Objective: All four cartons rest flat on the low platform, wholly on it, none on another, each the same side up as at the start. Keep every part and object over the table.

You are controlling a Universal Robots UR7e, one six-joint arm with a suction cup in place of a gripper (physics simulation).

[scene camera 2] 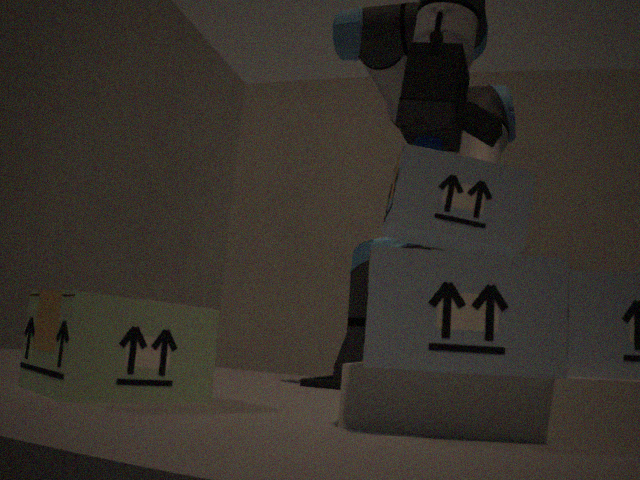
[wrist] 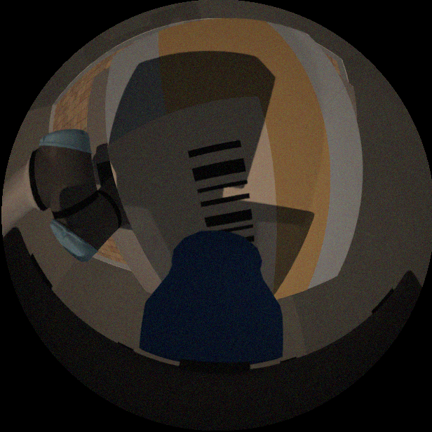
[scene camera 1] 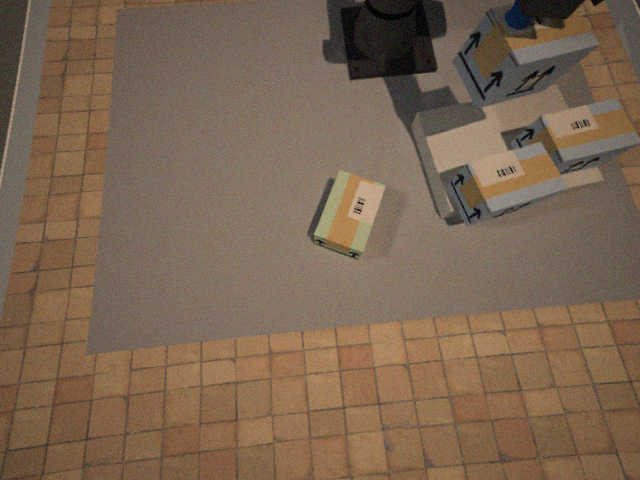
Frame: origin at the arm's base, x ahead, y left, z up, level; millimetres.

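Where they show: hand, tool point: (scene camera 1: 508, 29); arm's base, link origin: (scene camera 1: 383, 36).
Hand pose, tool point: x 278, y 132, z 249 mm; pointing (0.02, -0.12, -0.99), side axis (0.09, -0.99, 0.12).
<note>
Each offset is from my tool point to the top centre of the thing. Level surfaces: height alone.
My suction cup (scene camera 1: 516, 19) (scene camera 2: 430, 142) (wrist: 215, 260) is shut on the label side of a blue-grey carton @(3 mm ahead, 40 mm left, 18 mm up) (scene camera 1: 535, 67) (scene camera 2: 460, 201) (wrist: 300, 125). It holds this carton tilted above the back of the low platform @(46 mm ahead, 125 mm left, 212 mm down) (scene camera 1: 460, 149) (scene camera 2: 444, 405). A second blue-grey carton @(164 mm ahead, 80 mm left, 126 mm down) (scene camera 1: 522, 183) (scene camera 2: 465, 315) lies label up at the platform's front; in scene camera 1 it appears to reach past the front edge. A third blue-grey carton @(66 mm ahead, 217 mm left, 126 mm down) (scene camera 1: 599, 129) (scene camera 2: 602, 325) lies behind and to its right, reaching past the platform's right edge. A green carton @(225 mm ahead, 204 mm right, 174 mm down) (scene camera 1: 346, 217) (scene camera 2: 139, 346) lies label up on the table.
The arm's base (scene camera 1: 390, 41) stands on the grey table @(259 mm down) (scene camera 1: 206, 180) behind and left of the platform. The left and front table edges show in scene camera 1, with tiled floor (scene camera 1: 310, 403) beyond. The green carton stands left of the platform, with a gap between them.
</note>
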